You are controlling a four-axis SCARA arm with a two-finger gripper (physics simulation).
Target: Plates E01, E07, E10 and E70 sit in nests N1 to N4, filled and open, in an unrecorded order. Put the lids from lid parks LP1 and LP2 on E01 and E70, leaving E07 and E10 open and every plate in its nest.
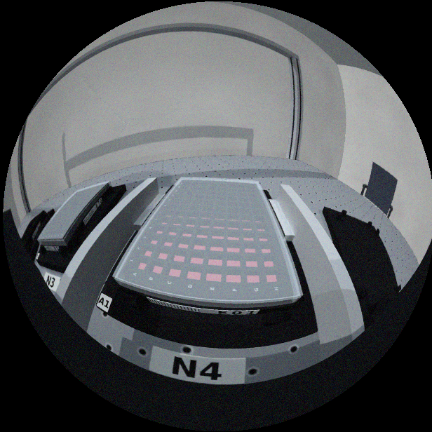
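Note:
My gripper (216, 189) is shut on a clear lid (215, 200), with one finger along each long side. The lid lies level over a plate with pink wells in nest N4 and looks seated on it or very close to it. The plate's front label (237, 312) seems to read E01, with its characters partly cut off. Pink wells show through the lid in the nearer rows. At the left, another plate (75, 215) sits in nest N3, with a grey top; I cannot tell whether it has a lid. Lid parks LP1 and LP2 cannot be made out.
The N4 sign (197, 369) is at the front edge, and an A1 tag (104, 302) is at the nest's left corner. A black holder (357, 245) stands at the right. Another dark holder shows at the far left. A perforated table top and a dark chair (382, 187) are behind.

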